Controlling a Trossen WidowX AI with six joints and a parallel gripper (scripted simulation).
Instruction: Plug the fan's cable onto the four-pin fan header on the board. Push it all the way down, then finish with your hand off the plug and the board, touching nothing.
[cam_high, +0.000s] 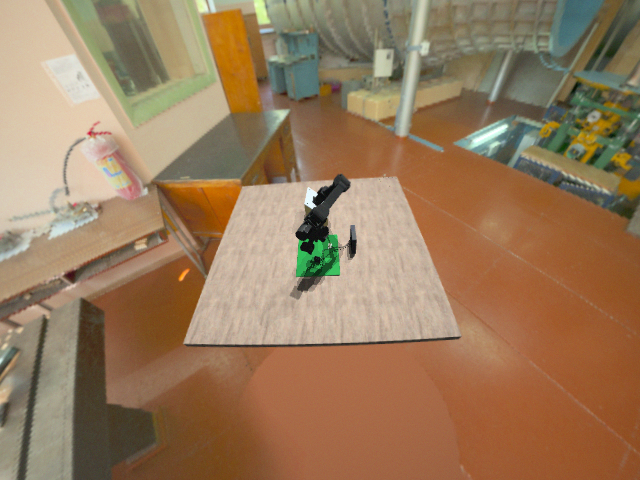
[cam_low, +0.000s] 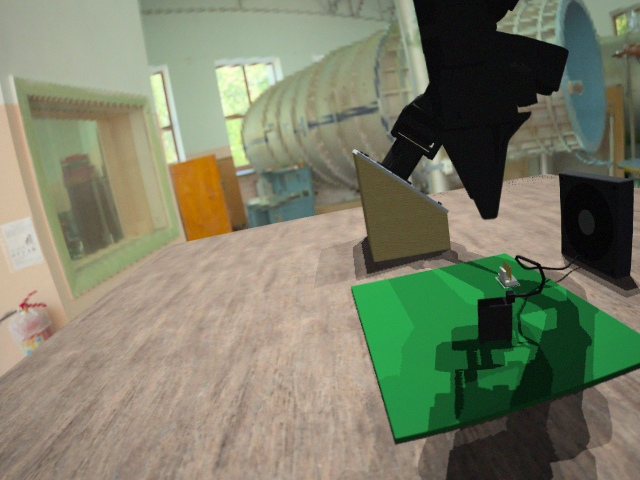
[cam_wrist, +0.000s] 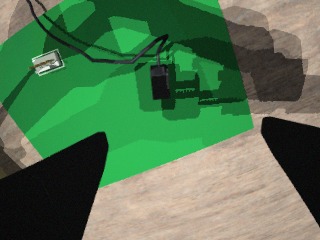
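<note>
Right now the fan plug is 1 cm behind my gripper tip, 1 cm to the left of it and 11 cm below it. The rest, counted from my gripper tip: green board 6 cm behind, 1 cm to the left, 15 cm below; then black fan 13 cm behind, 21 cm to the left, 8 cm below; then fan header 12 cm behind, 8 cm to the left, 13 cm below.
</note>
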